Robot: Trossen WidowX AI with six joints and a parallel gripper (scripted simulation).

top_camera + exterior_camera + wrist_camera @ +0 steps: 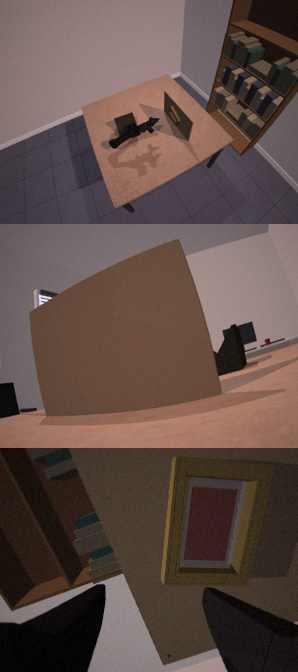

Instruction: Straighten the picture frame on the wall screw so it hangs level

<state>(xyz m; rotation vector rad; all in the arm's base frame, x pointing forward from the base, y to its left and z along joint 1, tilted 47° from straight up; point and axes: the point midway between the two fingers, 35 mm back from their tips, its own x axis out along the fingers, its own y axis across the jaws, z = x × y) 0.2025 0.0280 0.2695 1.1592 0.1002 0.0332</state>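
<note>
My gripper tip is 190 mm short of the picture frame, 50 mm to the right of it and 90 mm above it. Round my gripper tip: wall panel 210 mm ahead, 50 mm to the left, 100 mm below.
</note>
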